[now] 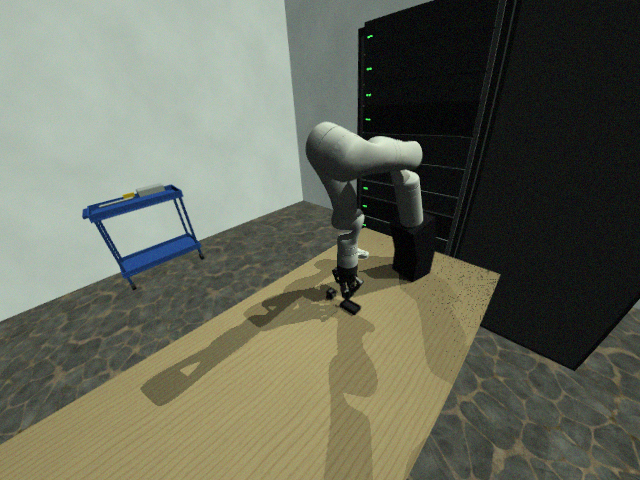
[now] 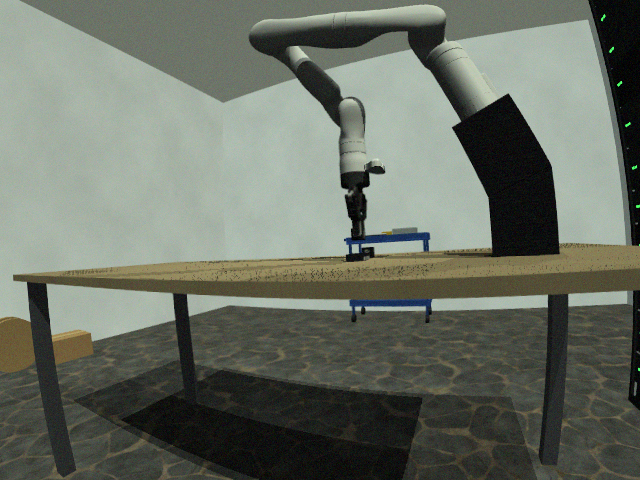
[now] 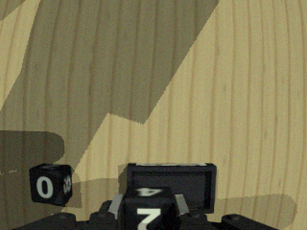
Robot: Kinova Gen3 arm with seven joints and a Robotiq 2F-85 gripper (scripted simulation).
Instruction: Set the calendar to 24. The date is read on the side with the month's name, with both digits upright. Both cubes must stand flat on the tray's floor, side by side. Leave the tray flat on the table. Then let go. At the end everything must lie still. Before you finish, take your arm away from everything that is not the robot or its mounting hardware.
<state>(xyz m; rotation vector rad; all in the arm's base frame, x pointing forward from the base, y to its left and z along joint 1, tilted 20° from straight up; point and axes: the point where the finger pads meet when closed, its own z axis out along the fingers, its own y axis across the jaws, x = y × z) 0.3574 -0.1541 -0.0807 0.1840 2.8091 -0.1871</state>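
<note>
The black tray lies 7 cm below my hand and 2 cm to the left of it. Also, from my hand: black date cube: 1 cm below; then black cube: 9 cm to the right, 6 cm below, 1 cm behind.
</note>
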